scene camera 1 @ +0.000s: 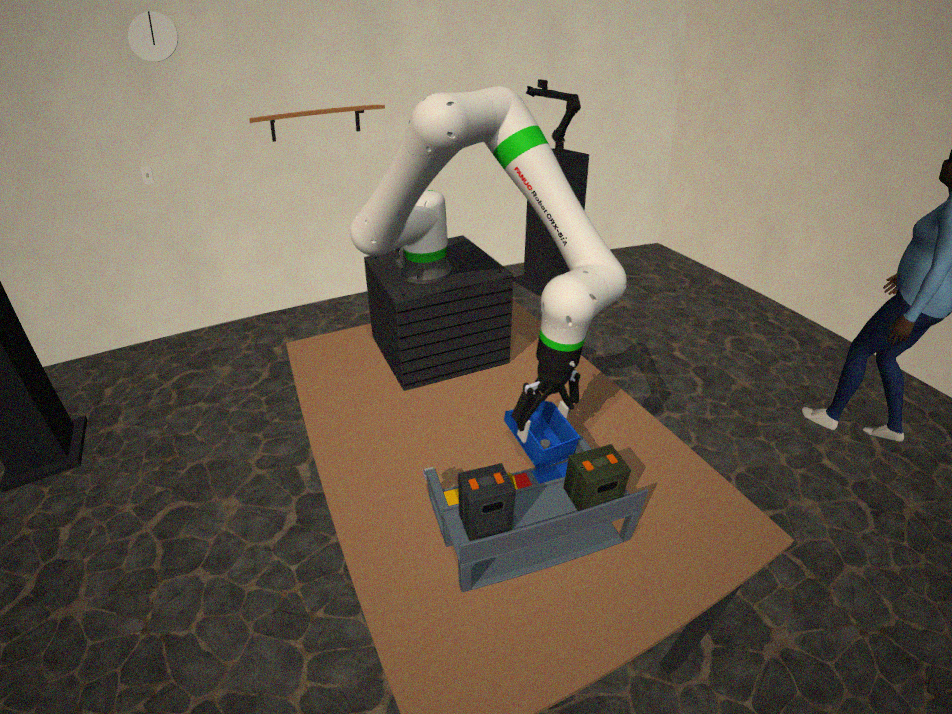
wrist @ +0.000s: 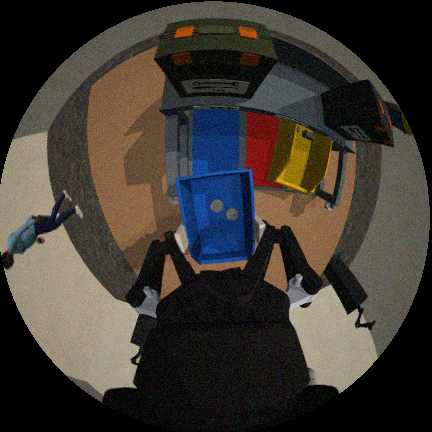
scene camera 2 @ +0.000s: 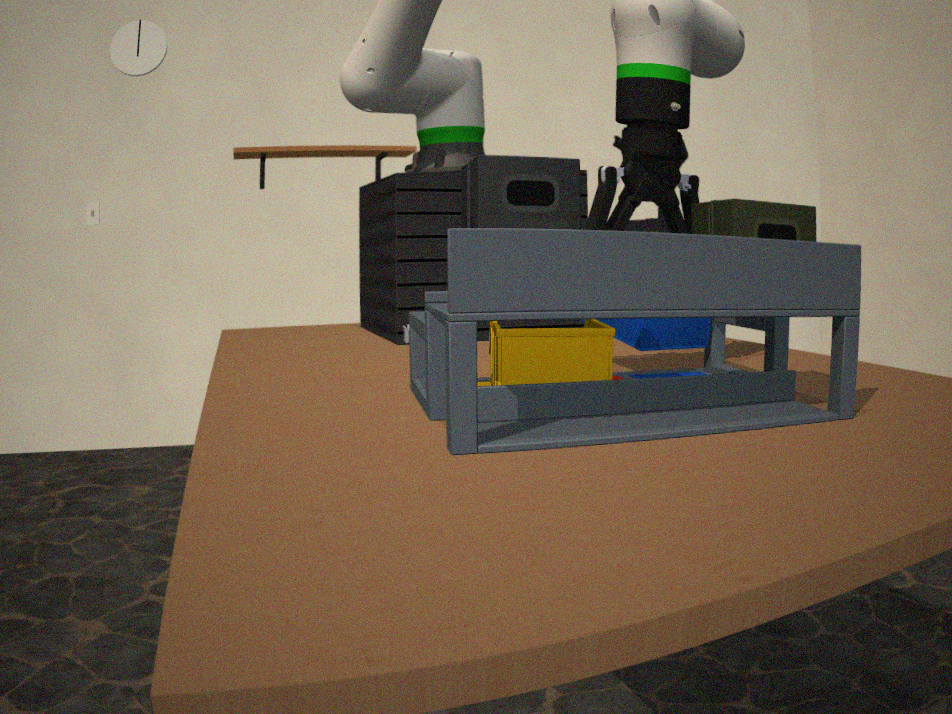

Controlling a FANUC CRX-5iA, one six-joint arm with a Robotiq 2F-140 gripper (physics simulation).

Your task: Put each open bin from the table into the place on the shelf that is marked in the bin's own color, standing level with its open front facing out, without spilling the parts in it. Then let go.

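Pixels of known places: gripper, between the fingertips: (scene camera 1: 540,431) (wrist: 219,220); arm's base, origin of its link: (scene camera 1: 427,272) (scene camera 2: 452,175).
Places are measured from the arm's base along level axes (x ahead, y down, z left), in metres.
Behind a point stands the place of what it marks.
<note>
My gripper (scene camera 1: 545,421) @[z 0.001, x 0.544, y 0.220 m] (wrist: 219,220) @[z 0.001, x 0.544, y 0.220 m] is shut on the blue bin (scene camera 1: 555,448) @[z -0.024, x 0.624, y 0.201 m] (scene camera 2: 665,333) @[z -0.027, x 0.618, y 0.244 m] (wrist: 220,245) @[z 0.014, x 0.475, y 0.238 m], one finger on each side wall. The bin hangs above the table at the shelf's near side, close to the blue marked place (scene camera 2: 669,374) @[z -0.005, x 0.604, y 0.296 m] (wrist: 216,142) @[z -0.030, x 0.680, y 0.296 m]. Two round grey parts (wrist: 217,205) @[z -0.001, x 0.564, y 0.242 m] lie in it. The yellow bin (scene camera 2: 552,355) @[z -0.243, x 0.710, y 0.244 m] (wrist: 320,157) @[z -0.248, x 0.621, y 0.245 m] stands on the shelf's lower level, turned a little, its edge reaching over the red marked place (wrist: 260,145) @[z -0.121, x 0.656, y 0.296 m]; dark parts (wrist: 308,135) @[z -0.245, x 0.672, y 0.274 m] lie in it. The fingertips are hidden in scene camera 2.
The grey shelf (scene camera 1: 553,530) @[z -0.196, x 0.815, y 0.170 m] (scene camera 2: 653,272) @[z -0.215, x 0.810, y 0.171 m] carries a dark grey case (scene camera 1: 486,514) @[z -0.296, x 0.742, y 0.127 m] (scene camera 2: 492,192) @[z -0.315, x 0.737, y 0.110 m] (wrist: 350,110) @[z -0.231, x 0.706, y 0.133 m] and a green case (scene camera 1: 592,485) @[z -0.100, x 0.806, y 0.116 m] (scene camera 2: 730,219) @[z -0.111, x 0.797, y 0.124 m] (wrist: 215,65) @[z -0.043, x 0.738, y 0.129 m] on its top level, above the marked places. Its end posts flank these places. A person (scene camera 1: 915,268) (wrist: 30,232) stands off the table.
</note>
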